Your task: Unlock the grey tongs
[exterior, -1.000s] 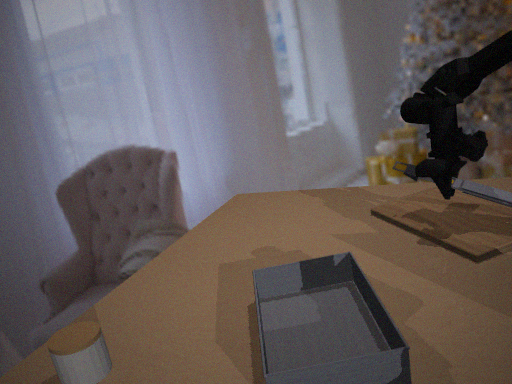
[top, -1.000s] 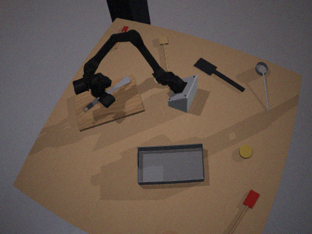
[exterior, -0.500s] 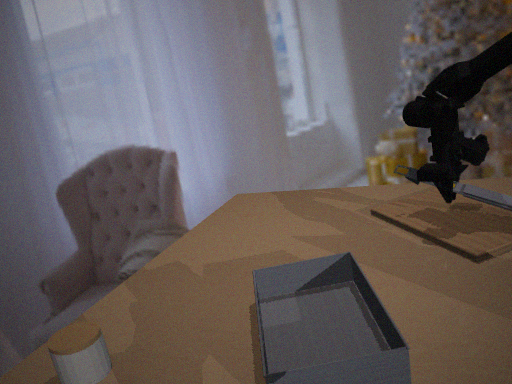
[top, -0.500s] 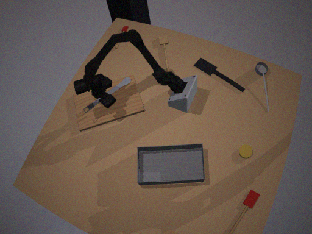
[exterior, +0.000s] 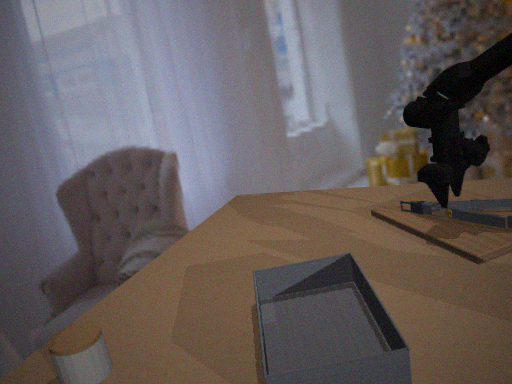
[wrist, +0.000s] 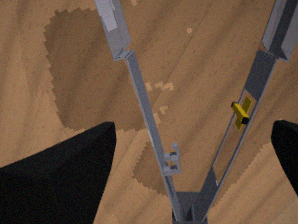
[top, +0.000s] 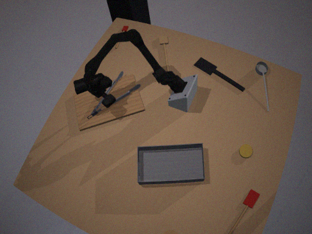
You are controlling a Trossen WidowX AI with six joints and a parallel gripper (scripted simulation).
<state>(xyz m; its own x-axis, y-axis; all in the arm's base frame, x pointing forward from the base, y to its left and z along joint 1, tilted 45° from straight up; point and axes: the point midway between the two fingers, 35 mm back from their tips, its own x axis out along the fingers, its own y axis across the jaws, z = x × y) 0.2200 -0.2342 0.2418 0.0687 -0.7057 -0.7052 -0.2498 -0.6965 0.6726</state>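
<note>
Now: the yellow lock piece 3 cm to the left of my gripper tip and 2 cm below it. From my gripper tip the other things lie so: black spatula (45 cm to the left, 45 cm behind, 4 cm below); wooden board (4 cm below, 2 cm behind, 1 cm to the right); grey roasting tin (46 cm to the left, 14 cm ahead, 2 cm below).
</note>
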